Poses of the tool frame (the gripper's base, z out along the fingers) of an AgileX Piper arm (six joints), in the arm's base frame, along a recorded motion.
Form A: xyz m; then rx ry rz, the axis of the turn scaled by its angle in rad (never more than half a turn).
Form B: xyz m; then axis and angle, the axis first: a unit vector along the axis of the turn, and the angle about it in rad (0 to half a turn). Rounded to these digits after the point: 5 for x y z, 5 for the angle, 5 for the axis.
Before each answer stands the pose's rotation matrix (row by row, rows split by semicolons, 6 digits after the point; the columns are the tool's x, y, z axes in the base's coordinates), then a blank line. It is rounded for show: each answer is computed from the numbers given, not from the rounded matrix.
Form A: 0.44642 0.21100 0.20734 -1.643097 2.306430 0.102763
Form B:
-0.296363 -0.932687 0.205582; -0.910708 0.340816 0.233357; -0.287714 -0.118067 -0.950411

0.44642 0.21100 0.20734 -0.57984 0.81392 0.03626 2.83372
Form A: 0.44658 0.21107 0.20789 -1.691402 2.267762 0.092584
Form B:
-0.255029 -0.944511 0.207027; -0.924491 0.300918 0.234018; -0.283331 -0.131713 -0.949934

0.44658 0.21107 0.20789 -0.59755 0.80117 0.03271 2.83058
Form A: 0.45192 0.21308 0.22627 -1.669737 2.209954 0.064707
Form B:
-0.230257 -0.937196 0.262004; -0.920260 0.297243 0.254494; -0.316390 -0.182513 -0.930906

0.45192 0.21308 0.22627 -0.60267 0.79765 0.02336 2.77058
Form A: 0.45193 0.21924 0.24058 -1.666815 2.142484 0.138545
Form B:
-0.192730 -0.945009 0.264221; -0.903109 0.276131 0.328855; -0.383731 -0.175240 -0.906665

0.45193 0.21924 0.24058 -0.61324 0.78825 0.05097 2.71803
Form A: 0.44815 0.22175 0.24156 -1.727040 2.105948 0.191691
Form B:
-0.149728 -0.963189 0.223270; -0.907047 0.223684 0.356694; -0.393506 -0.149109 -0.907149

0.44815 0.22175 0.24156 -0.63255 0.77133 0.07021 2.73028
